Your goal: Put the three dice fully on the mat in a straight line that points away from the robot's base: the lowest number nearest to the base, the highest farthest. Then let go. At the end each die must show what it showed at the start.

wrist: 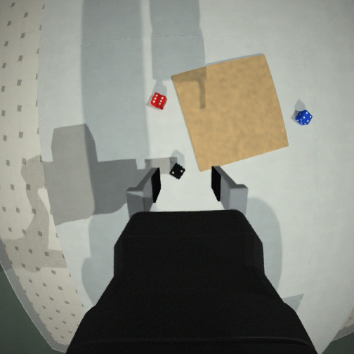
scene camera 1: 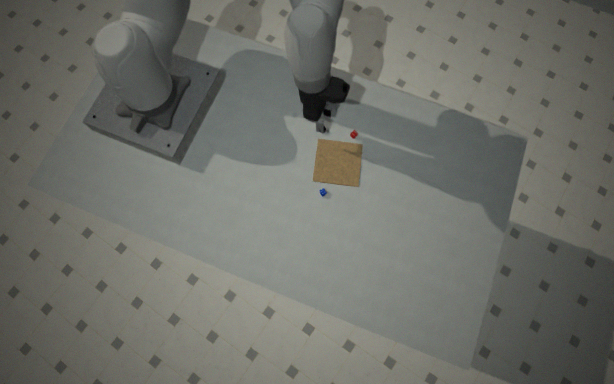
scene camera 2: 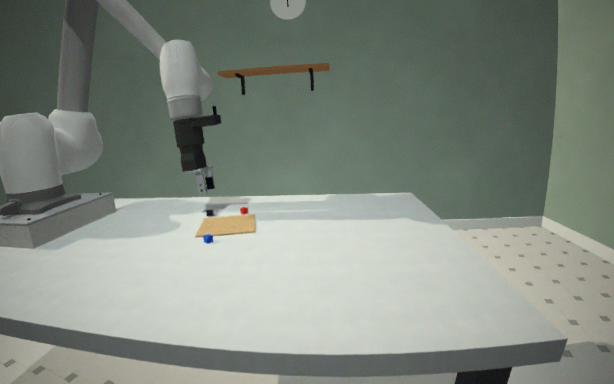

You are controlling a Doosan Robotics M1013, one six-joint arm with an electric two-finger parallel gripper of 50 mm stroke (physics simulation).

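Seen in the pictures: gripper, fingertip midpoint: (scene camera 1: 323, 123) (scene camera 2: 207, 191); arm's base, origin of the base link: (scene camera 1: 154, 97) (scene camera 2: 39, 206).
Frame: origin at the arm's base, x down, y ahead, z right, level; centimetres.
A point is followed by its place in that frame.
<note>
My gripper (scene camera 1: 324, 121) {z -6.5, x -1.0, y 52.8 cm} (scene camera 2: 206, 187) {z -6.5, x -1.0, y 52.8 cm} (wrist: 185, 177) is open and empty, above the table at the mat's base-side corner. The black die (scene camera 2: 209, 213) {z -6.6, x 5.6, y 52.6 cm} (wrist: 177, 171) lies on the table below, off the mat; in the wrist view it appears between the fingers, nearer the left one, with two pips on top. In scene camera 1 the fingers largely cover it. The red die (scene camera 1: 354, 134) {z -8.6, x 5.0, y 62.4 cm} (scene camera 2: 244, 210) {z -8.0, x 5.4, y 62.6 cm} (wrist: 159, 101) lies beside the mat, six pips up. The blue die (scene camera 1: 323, 192) {z 12.3, x 5.0, y 58.6 cm} (scene camera 2: 208, 239) {z 12.9, x 5.7, y 58.7 cm} (wrist: 303, 117) lies off the opposite side; its top number is hard to read. The tan mat (scene camera 1: 338, 163) {z 1.7, x 6.1, y 60.3 cm} (scene camera 2: 227, 226) {z 3.3, x 6.1, y 60.5 cm} (wrist: 232, 112) bears no die.
The robot's base plate (scene camera 1: 192, 117) {z 2.9, x 0.1, y 14.2 cm} (scene camera 2: 75, 220) {z 2.2, x 4.0, y 14.7 cm} stands on the white table (scene camera 1: 250, 210) {z 23.6, x 6.6, y 39.4 cm} (scene camera 2: 310, 290) {z 32.7, x 6.5, y 80.7 cm}, to the left in both scene views. Arm shadows cross the table and part of the mat. A wall shelf (scene camera 2: 275, 70) hangs behind the table.
</note>
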